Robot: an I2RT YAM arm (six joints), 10 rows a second.
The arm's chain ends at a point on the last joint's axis. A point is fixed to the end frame.
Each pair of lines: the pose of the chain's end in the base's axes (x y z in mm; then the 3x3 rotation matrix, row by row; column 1 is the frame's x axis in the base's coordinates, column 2 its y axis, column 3 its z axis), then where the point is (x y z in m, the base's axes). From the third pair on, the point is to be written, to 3 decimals.
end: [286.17 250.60 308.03], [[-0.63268 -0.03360 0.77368], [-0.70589 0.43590 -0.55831], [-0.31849 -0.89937 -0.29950]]
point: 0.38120 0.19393 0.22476
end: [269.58 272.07 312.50], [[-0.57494 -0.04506 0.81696], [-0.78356 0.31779 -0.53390], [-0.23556 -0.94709 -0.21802]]
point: 0.37007 0.21253 0.23811
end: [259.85 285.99 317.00], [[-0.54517 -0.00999 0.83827], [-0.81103 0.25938 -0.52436], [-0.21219 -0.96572 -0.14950]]
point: 0.365 0.225 0.251
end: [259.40 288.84 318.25], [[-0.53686 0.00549 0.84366], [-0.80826 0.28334 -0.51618], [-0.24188 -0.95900 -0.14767]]
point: 0.366 0.230 0.252
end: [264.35 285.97 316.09], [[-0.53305 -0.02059 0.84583], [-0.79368 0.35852 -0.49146], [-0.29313 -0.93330 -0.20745]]
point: 0.370 0.234 0.243
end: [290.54 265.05 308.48], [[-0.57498 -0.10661 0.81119], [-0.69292 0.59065 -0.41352], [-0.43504 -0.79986 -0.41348]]
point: 0.387 0.235 0.214
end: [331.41 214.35 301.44], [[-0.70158 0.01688 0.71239], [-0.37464 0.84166 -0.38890], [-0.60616 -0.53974 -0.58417]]
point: 0.420 0.201 0.196
